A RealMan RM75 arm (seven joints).
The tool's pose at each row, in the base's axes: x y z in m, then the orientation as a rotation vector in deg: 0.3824, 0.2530, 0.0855, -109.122, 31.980, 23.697; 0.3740, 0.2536, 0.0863, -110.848, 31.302, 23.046; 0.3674, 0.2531, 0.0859, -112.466, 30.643, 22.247; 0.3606, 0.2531, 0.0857, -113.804, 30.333, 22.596; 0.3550, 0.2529, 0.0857, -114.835, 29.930, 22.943; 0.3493, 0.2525, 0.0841, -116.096, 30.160, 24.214; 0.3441, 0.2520, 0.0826, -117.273, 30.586, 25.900; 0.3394, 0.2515, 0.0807, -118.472, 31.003, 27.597; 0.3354, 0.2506, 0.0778, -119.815, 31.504, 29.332; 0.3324, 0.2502, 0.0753, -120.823, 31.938, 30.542; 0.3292, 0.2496, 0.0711, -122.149, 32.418, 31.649; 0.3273, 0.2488, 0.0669, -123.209, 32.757, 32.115; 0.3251, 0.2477, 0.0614, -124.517, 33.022, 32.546; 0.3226, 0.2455, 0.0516, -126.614, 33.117, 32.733; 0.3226, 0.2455, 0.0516, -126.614, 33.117, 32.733
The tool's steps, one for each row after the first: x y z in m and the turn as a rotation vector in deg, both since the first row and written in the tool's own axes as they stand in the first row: -0.0075, 0.0039, 0.0005, -1.421, 0.585, -0.925; -0.0127, 0.0080, 0.0004, -2.705, 1.243, -1.884; -0.0182, 0.0119, 0.0006, -4.064, 1.261, -2.041; -0.0229, 0.0151, 0.0006, -5.137, 1.150, -2.236; -0.0267, 0.0196, 0.0010, -6.690, 0.831, -1.587; -0.0301, 0.0238, 0.0013, -8.290, 0.333, -0.611; -0.0329, 0.0281, 0.0017, -9.921, -0.159, 0.358; -0.0346, 0.0328, 0.0021, -11.705, -0.578, 1.386; -0.0357, 0.0365, 0.0027, -13.019, -0.801, 2.151; -0.0360, 0.0417, 0.0039, -14.598, -0.840, 2.871; -0.0352, 0.0462, 0.0048, -15.728, -0.638, 3.227; -0.0340, 0.0520, 0.0059, -17.076, -0.374, 3.498; -0.0305, 0.0616, 0.0077, -19.078, 0.194, 3.491; -0.0305, 0.0616, 0.0077, -19.078, 0.194, 3.491
